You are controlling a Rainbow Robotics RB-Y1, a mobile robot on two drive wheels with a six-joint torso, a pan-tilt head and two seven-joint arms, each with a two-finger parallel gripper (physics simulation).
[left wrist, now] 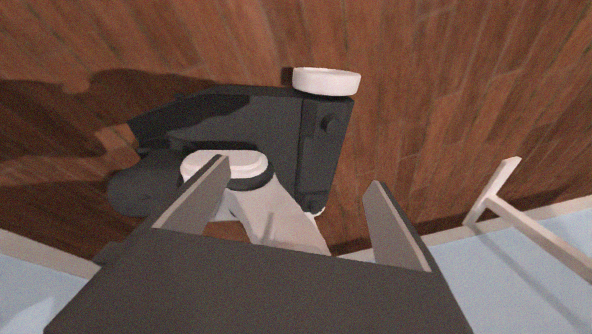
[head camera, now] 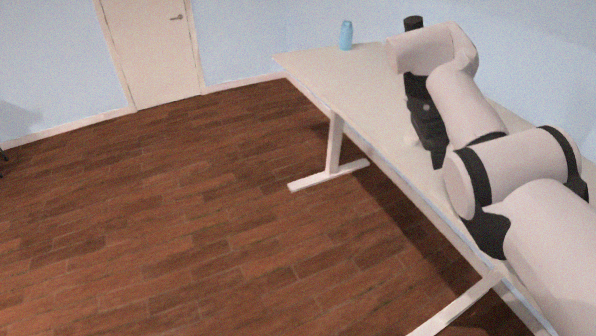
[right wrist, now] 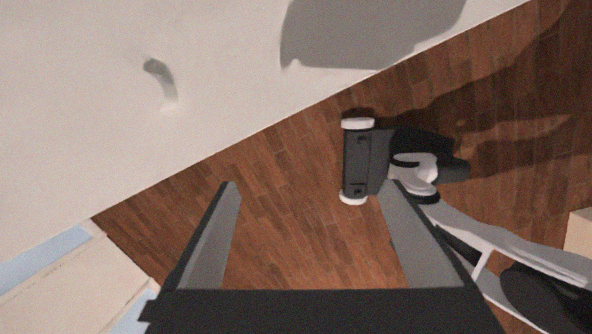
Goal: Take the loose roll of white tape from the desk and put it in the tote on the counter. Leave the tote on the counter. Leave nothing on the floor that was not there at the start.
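Frame: origin at the robot's base, x back, y right, z up, level; metres.
Where they show: left gripper, fingertip midpoint: [left wrist: 299,177]; right gripper, fingertip midpoint: [head camera: 429,150] [right wrist: 309,189].
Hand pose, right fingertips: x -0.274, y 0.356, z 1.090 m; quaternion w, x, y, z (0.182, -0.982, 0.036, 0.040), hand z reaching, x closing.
Observation:
Each offset is from my right fingertips to the centre of the thing. "pt": to the spot under its first point. Level surfaces: height alone.
The white tape roll @(dx -0.217, dy +0.087, dz -0.127 m) [head camera: 411,139] [right wrist: 169,90] lies on the pale desk @(dz -0.139 m) [head camera: 350,80] [right wrist: 75,150]. In the head view it is partly hidden beside my right gripper; in the right wrist view it is pale against the desk, left of and above the fingers. My right gripper [head camera: 438,162] [right wrist: 309,189] is open and empty. It hangs above the desk near its edge, pointing down, with the roll outside its fingers. My left gripper [left wrist: 299,177] is open and empty, with the robot's base and the floor beneath it. I cannot make out the tote or the counter.
A blue bottle @(dx -1.124, dy +0.073, dz -0.057 m) [head camera: 345,36] stands at the desk's far end. A white desk leg @(pt dx -1.023, dy +0.048, dz -0.778 m) [head camera: 334,145] [left wrist: 530,220] reaches the wooden floor @(dz -1.090 m) [head camera: 175,210]. A door [head camera: 150,50] is at the back left. Part of a tan block [right wrist: 580,232] shows at the right edge of the right wrist view.

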